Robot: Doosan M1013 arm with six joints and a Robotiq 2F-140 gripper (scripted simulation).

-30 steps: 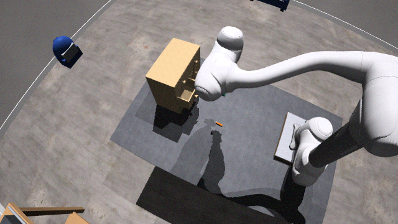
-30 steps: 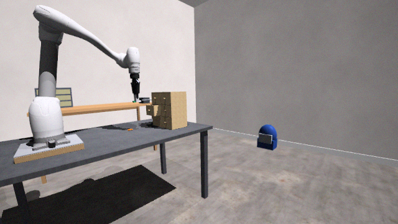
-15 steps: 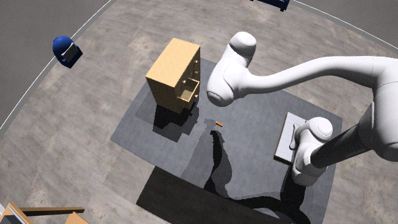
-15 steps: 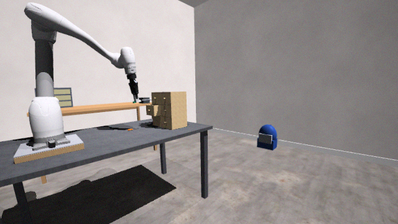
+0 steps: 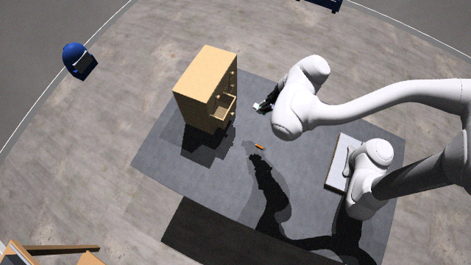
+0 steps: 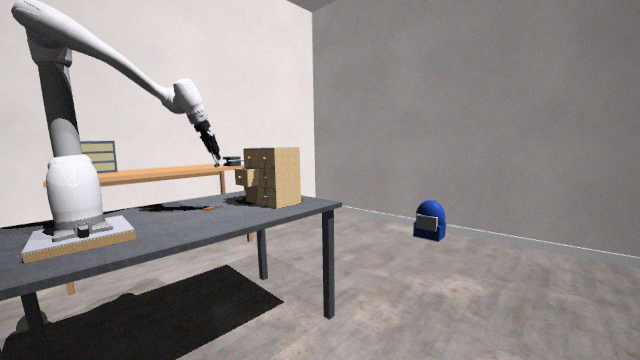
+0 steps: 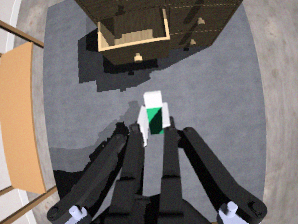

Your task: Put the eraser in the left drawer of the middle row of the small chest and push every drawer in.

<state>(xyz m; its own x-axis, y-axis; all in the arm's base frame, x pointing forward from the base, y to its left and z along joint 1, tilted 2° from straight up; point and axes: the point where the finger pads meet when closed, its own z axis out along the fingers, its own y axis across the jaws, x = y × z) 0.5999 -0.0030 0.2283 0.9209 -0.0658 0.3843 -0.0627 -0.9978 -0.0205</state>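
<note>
Now: hand 20 mm short of the eraser and 20 mm above it. Also, from my hand: small orange stick: 30 mm behind, 70 mm to the left, 270 mm below.
</note>
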